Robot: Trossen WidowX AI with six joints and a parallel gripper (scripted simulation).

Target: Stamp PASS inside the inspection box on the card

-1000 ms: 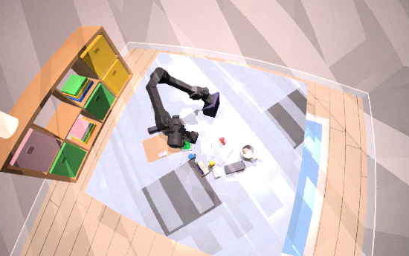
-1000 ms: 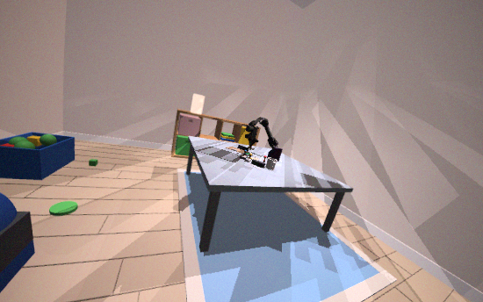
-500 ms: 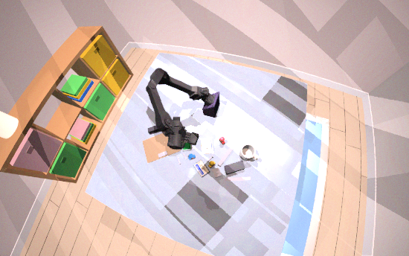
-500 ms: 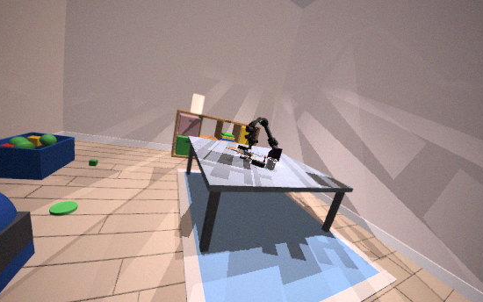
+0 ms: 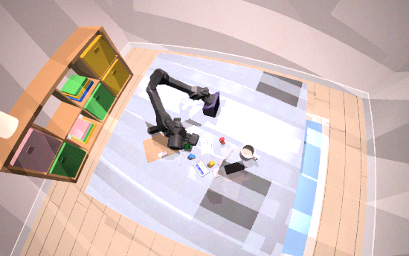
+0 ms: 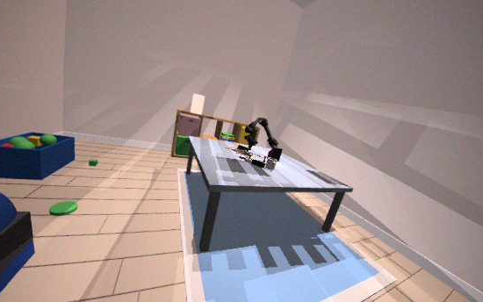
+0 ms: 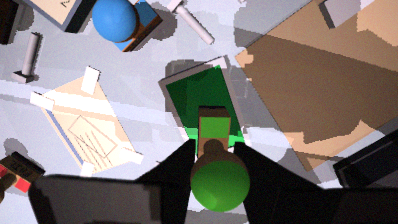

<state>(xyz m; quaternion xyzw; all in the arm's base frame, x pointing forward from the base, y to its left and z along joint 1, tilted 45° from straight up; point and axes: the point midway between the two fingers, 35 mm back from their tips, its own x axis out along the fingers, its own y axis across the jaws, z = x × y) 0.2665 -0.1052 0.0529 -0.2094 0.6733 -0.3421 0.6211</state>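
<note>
Right now the green ink pad is 70 mm below my gripper tip. From my gripper tip the other things lie so: white lined card: 10 mm behind, 130 mm to the left, 80 mm below; blue stamp: 80 mm ahead, 50 mm to the left, 60 mm below; yellow stamp: 100 mm ahead, 180 mm to the left, 60 mm below.
</note>
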